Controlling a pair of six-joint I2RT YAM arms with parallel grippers.
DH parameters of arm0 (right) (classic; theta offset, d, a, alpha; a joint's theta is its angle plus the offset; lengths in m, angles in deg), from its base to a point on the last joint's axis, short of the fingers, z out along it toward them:
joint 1: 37.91 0.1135 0.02 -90
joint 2: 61.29 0 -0.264 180
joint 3: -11.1 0 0.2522 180
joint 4: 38.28 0 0.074 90
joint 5: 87.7 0 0 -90
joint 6: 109.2 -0.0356 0 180
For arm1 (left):
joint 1: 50.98 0.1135 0.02 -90
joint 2: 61.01 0 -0.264 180
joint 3: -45.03 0 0.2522 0
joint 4: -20.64 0 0.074 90
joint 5: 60.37 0 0 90
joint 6: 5.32 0.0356 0 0
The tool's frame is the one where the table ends.
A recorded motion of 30 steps. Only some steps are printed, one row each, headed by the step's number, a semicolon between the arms.
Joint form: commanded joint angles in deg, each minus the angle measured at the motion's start. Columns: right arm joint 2, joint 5, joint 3, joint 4, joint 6, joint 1; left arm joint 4, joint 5, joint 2, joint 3, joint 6, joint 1.
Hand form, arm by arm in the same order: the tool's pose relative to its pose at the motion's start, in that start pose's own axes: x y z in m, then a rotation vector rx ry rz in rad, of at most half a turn. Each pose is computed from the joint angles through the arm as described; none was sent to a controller.
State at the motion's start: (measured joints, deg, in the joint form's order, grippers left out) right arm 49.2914 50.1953 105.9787 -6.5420 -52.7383 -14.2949; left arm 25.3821 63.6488 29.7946 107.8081 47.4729 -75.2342
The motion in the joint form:
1: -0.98 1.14 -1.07 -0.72 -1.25 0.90; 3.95 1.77 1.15 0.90 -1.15 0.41
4: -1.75 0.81 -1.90 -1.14 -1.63 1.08; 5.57 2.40 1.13 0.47 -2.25 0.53
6: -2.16 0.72 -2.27 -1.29 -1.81 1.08; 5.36 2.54 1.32 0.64 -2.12 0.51
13: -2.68 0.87 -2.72 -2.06 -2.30 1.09; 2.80 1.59 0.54 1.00 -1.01 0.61
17: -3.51 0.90 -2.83 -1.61 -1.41 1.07; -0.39 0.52 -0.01 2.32 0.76 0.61
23: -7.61 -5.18 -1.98 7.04 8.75 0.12; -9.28 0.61 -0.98 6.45 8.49 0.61
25: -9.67 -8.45 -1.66 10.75 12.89 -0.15; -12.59 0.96 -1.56 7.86 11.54 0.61
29: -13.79 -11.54 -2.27 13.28 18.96 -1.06; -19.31 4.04 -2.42 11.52 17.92 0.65
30: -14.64 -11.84 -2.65 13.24 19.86 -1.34; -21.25 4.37 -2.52 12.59 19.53 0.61
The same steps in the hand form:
1: 0.0059 0.0059 0.0021 -0.0246 0.0183 0.0060; -0.0082 -0.0017 0.0025 0.0525 -0.0282 0.0147
4: 0.0087 0.0075 0.0010 -0.0230 0.0142 0.0064; -0.0085 -0.0019 0.0018 0.0706 -0.0358 0.0075
6: 0.0097 0.0083 -0.0002 -0.0229 0.0116 0.0071; -0.0085 -0.0016 0.0025 0.0707 -0.0315 0.0076
13: 0.0103 0.0101 -0.0017 -0.0307 0.0053 0.0046; -0.0092 -0.0026 0.0000 0.0441 -0.0278 0.0116
17: 0.0112 0.0138 -0.0052 -0.0329 0.0025 -0.0142; -0.0129 -0.0058 -0.0015 0.0175 -0.0247 0.0290
23: 0.0166 0.0252 -0.0292 0.0868 -0.0273 -0.1362; -0.0225 -0.0161 -0.0049 -0.0124 0.0208 0.1264
25: 0.0204 0.0315 -0.0404 0.1482 -0.0384 -0.1901; -0.0255 -0.0209 -0.0075 -0.0164 0.0405 0.1664
29: 0.0260 0.0429 -0.0617 0.2014 -0.0750 -0.2987; -0.0337 -0.0337 -0.0129 0.0186 0.0929 0.2534
30: 0.0271 0.0444 -0.0659 0.2064 -0.0852 -0.3176; -0.0358 -0.0368 -0.0140 0.0206 0.1053 0.2734

